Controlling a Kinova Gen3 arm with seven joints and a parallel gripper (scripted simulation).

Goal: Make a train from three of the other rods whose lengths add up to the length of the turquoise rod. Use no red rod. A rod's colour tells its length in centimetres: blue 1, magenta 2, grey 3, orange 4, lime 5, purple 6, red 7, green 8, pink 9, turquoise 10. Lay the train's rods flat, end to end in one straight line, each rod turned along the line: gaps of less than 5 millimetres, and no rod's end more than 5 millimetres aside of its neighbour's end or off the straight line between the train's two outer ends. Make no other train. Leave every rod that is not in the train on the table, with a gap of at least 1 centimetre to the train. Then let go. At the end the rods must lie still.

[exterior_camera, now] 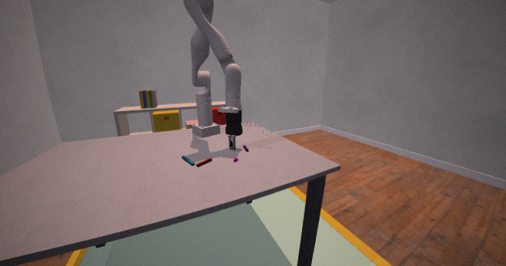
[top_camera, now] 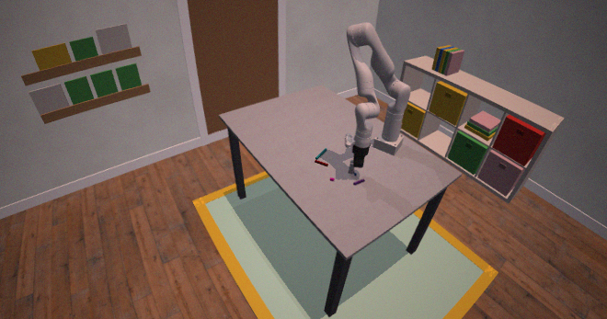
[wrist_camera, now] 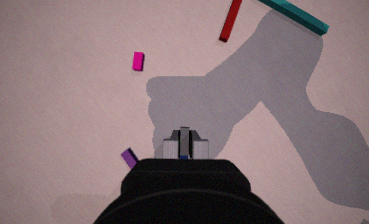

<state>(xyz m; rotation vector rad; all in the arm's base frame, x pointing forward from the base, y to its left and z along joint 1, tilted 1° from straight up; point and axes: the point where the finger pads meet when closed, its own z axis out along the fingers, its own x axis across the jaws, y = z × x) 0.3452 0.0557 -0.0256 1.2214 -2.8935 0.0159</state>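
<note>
Right now the grey rod is 2 cm below my hand. Also, from my hand: blue rod (2 cm behind, 2 cm to the left, 3 cm below); magenta rod (10 cm ahead, 2 cm to the right, 3 cm below); purple rod (1 cm ahead, 7 cm to the left, 3 cm below).
</note>
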